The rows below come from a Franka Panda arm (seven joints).
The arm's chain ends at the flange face. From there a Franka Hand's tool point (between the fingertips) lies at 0.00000 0.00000 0.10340 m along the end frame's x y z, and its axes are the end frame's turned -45 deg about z.
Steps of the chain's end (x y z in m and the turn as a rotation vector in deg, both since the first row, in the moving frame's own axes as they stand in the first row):
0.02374, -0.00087, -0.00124, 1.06, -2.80, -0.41
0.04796, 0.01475, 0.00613, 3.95, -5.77, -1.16
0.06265, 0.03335, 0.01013, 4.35, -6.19, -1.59
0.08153, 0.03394, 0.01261, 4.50, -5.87, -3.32
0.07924, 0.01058, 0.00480, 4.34, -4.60, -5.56
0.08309, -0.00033, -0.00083, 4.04, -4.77, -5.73
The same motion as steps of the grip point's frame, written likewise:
0.01516, 0.01126, -0.00138, 2.73, -1.23, -0.41
0.02104, 0.03199, 0.00536, 6.87, -1.29, -1.16
0.01819, 0.05451, 0.00923, 7.45, -1.30, -1.59
0.03153, 0.06851, 0.01175, 7.33, -0.97, -3.32
0.04767, 0.05216, 0.00417, 6.32, -0.18, -5.56
0.05750, 0.04737, -0.00144, 6.23, -0.52, -5.73

